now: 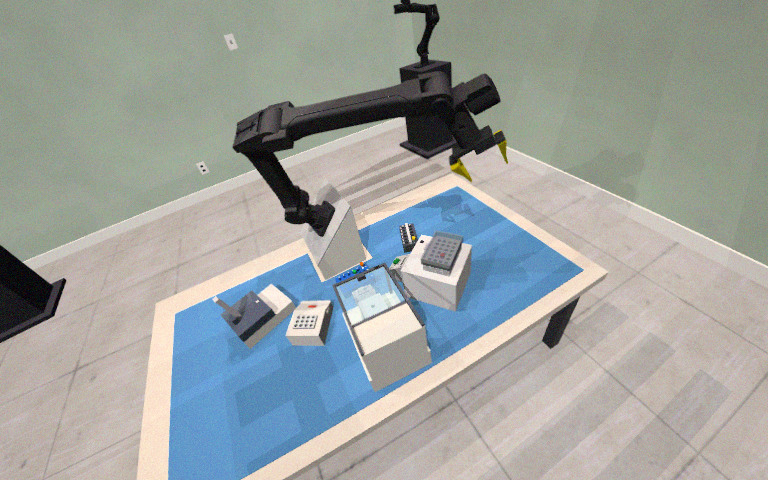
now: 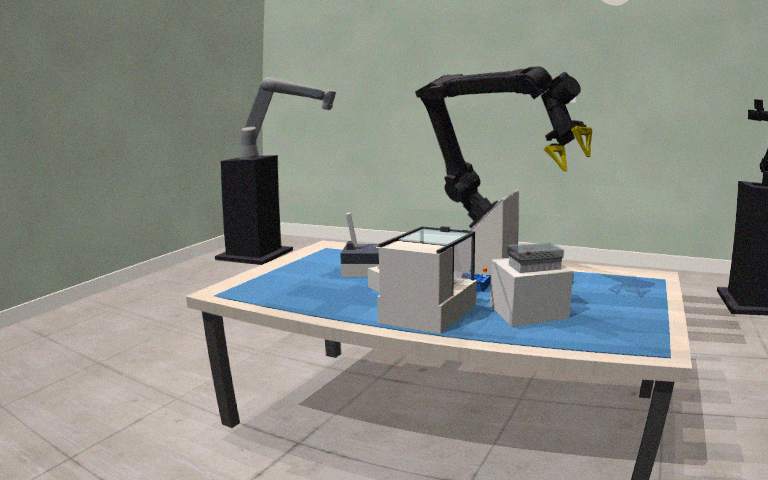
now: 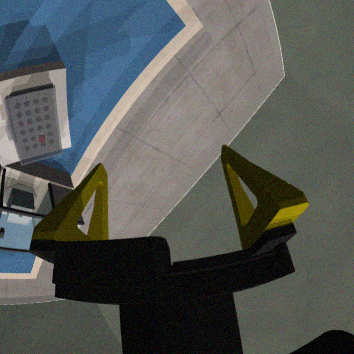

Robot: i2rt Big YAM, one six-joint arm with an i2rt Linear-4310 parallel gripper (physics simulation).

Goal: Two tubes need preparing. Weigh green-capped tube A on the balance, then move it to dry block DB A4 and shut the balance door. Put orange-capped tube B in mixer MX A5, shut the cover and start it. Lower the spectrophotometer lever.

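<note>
My gripper (image 1: 488,171) (image 2: 576,163) (image 3: 161,158) is open and empty, high beyond the table's far right edge. Green-capped tube A (image 1: 355,271) and orange-capped tube B (image 1: 362,264) (image 2: 484,270) stand in the blue rack (image 1: 340,278) (image 2: 481,281). The balance (image 1: 396,333) (image 2: 408,283) has a glass panel across its top. The white mixer (image 1: 431,283) (image 2: 532,294) has a clear cover (image 1: 447,240) (image 2: 538,247) lying over its grey block, with a red spot inside. The dry block (image 1: 308,333) has small wells. The spectrophotometer's lever (image 1: 227,307) (image 2: 351,229) is raised.
A black rack (image 1: 406,236) holds white items and a yellow one, behind the mixer. A small device with a green button (image 1: 396,261) sits between mixer and balance. The tall white arm mount (image 1: 342,243) (image 2: 498,234) stands behind the blue rack.
</note>
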